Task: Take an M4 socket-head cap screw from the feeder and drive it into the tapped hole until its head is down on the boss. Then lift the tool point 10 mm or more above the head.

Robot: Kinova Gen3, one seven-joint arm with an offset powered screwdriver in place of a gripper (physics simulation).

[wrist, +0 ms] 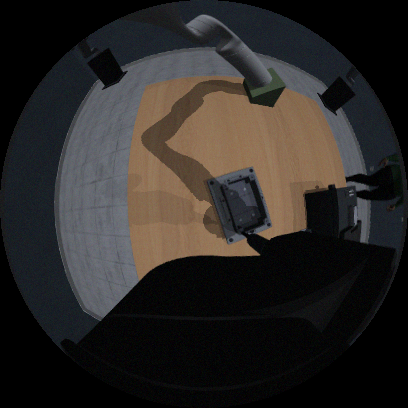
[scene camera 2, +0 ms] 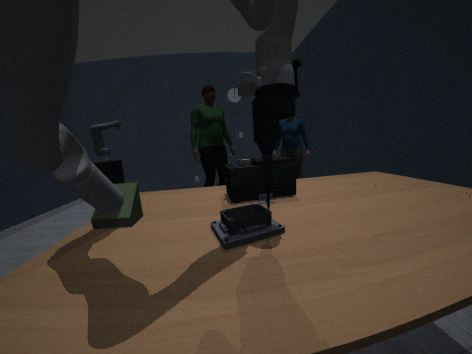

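Observation:
My gripper, a black powered screwdriver (scene camera 2: 268,206) (wrist: 246,233), points down with its thin tip at the right-hand end of the dark open-top housing (scene camera 2: 245,221) (wrist: 231,210) in the scene view. In the wrist view the tip is at the housing's lower edge. Whether it touches the boss there cannot be told. The housing sits on a grey base plate (scene camera 2: 276,231) (wrist: 219,211) with corner holes. No screw can be made out at the tip, and the tapped hole is too small or hidden to see. The black feeder box (scene camera 2: 240,186) (wrist: 319,212) stands behind the housing, apart from it.
A green block (scene camera 2: 133,205) (wrist: 270,95) carries the arm's base at the table's far left. The wooden table (scene camera 2: 360,240) (wrist: 225,130) bears the arm's shadow. Two people, one in a green shirt (scene camera 2: 210,125) and one in blue (scene camera 2: 294,134), stand beyond the table.

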